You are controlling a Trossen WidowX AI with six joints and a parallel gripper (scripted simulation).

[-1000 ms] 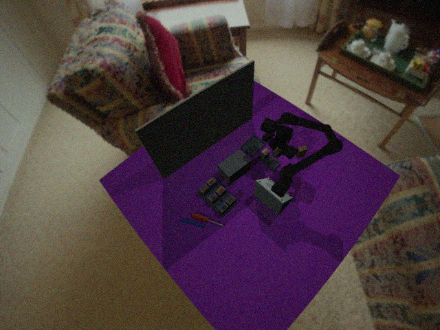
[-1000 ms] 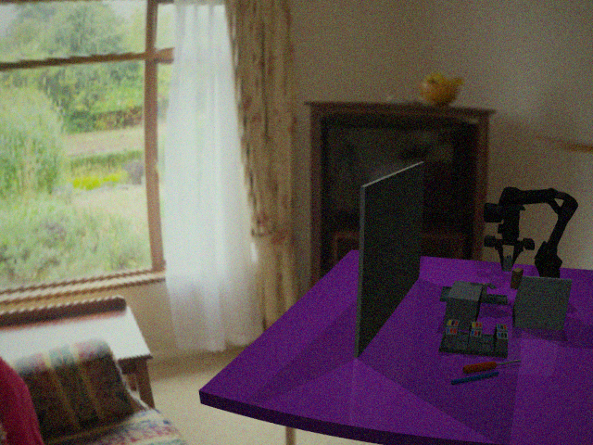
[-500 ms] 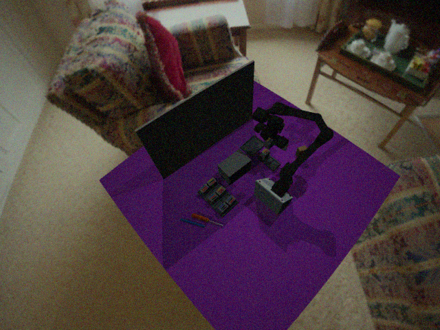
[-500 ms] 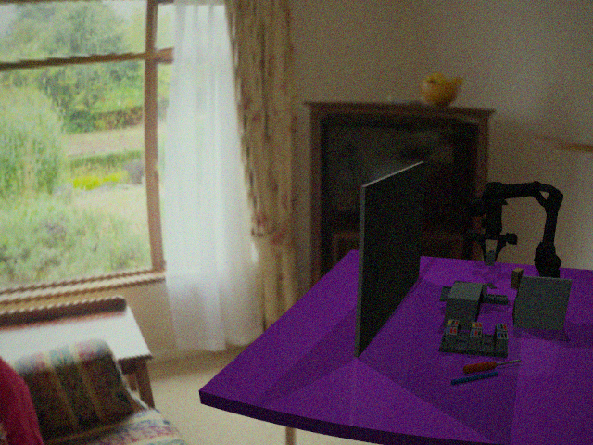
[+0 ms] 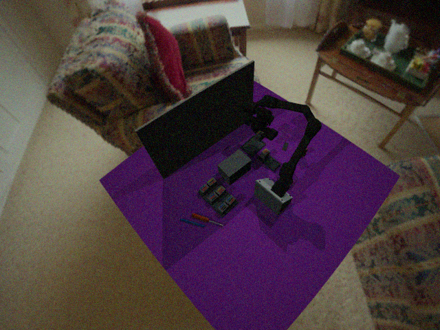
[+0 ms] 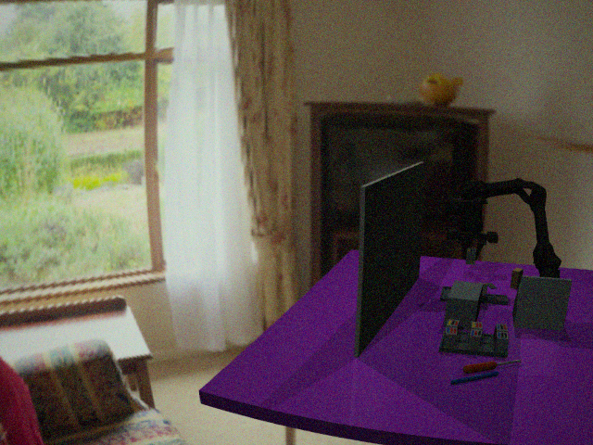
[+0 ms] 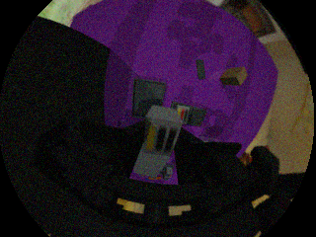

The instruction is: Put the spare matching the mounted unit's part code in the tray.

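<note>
Right now the square tray is 130 mm below my gripper tip and 50 mm ahead of it. From my gripper tip the other things lie so: dark plate: 130 mm below, 90 mm behind, 20 mm to the left; grey spare: 20 mm above; dark hex key: 140 mm below, 130 mm to the right, 100 mm behind.
</note>
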